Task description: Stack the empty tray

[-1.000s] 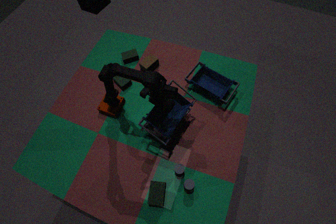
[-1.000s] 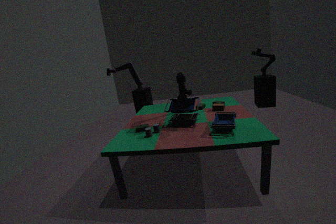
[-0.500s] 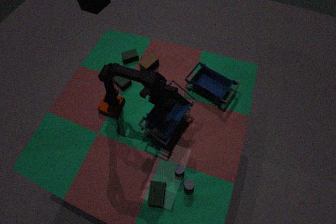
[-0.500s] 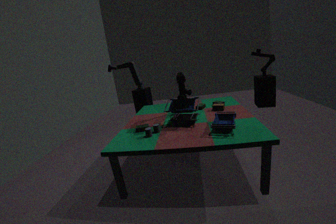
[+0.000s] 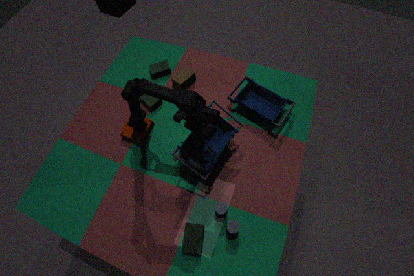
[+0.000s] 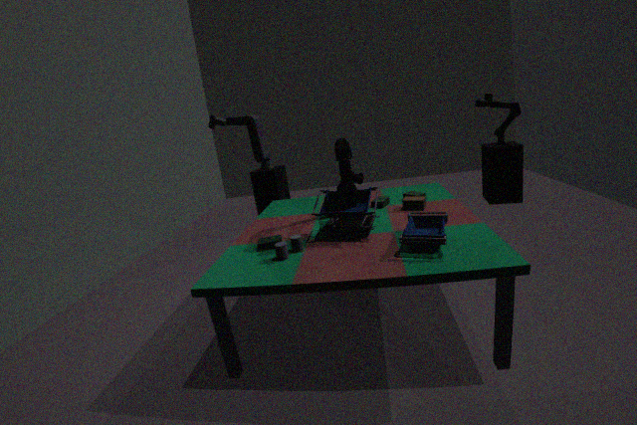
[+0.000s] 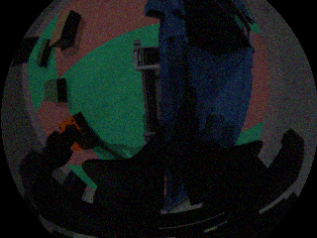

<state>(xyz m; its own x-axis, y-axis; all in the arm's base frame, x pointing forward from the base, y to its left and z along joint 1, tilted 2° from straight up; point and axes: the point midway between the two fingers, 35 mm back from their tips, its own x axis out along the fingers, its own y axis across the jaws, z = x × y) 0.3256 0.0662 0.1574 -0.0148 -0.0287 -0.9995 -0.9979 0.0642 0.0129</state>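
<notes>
The blue tray is 7 cm ahead of my gripper tip.
</notes>
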